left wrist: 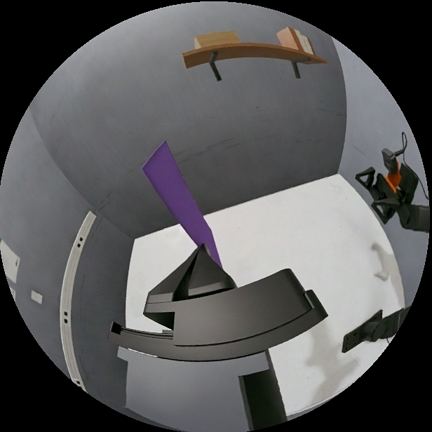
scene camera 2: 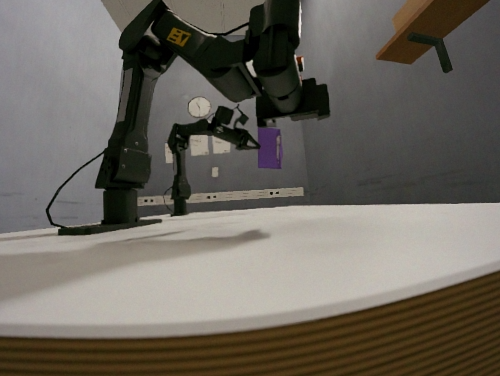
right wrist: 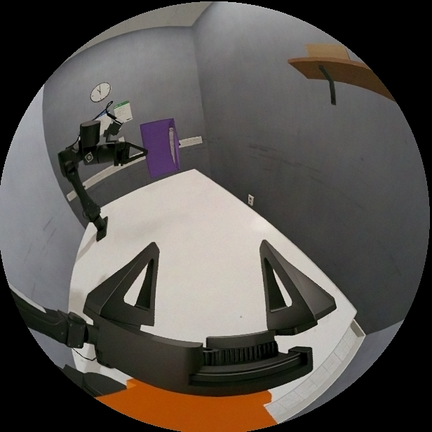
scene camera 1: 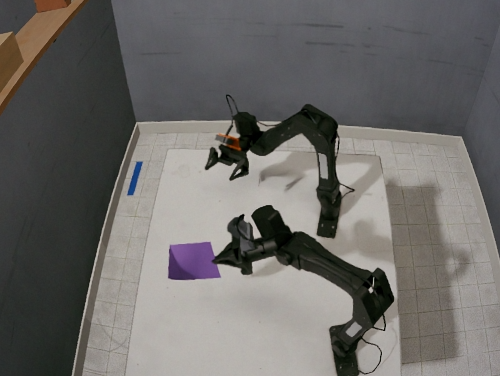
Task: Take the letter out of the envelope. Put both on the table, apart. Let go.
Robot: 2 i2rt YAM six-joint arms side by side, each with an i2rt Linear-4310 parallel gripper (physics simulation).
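A purple envelope (scene camera 1: 190, 260) (scene camera 2: 268, 149) (left wrist: 175, 192) (right wrist: 157, 147) is held upright in the air above the table. My left gripper (scene camera 1: 215, 261) (scene camera 2: 259, 147) (left wrist: 203, 247) (right wrist: 147, 152) is shut on its edge. The whitish letter (right wrist: 172, 145) (scene camera 2: 278, 147) shows inside the envelope's open side, facing away from the left gripper; most of it is hidden. My right gripper (scene camera 1: 219, 173) (left wrist: 363, 188) (right wrist: 207, 246) is open and empty, in the air well apart from the envelope, above it in scene camera 1. Its fingers are mostly hidden in scene camera 2.
The white table (scene camera 1: 240, 335) (scene camera 2: 350, 250) (right wrist: 200, 200) lies below both arms. A wooden shelf (scene camera 1: 42, 42) (scene camera 2: 425, 35) (left wrist: 250, 51) (right wrist: 345, 67) with boxes is on the wall. A blue strip (scene camera 1: 135, 178) lies on the floor beside the table.
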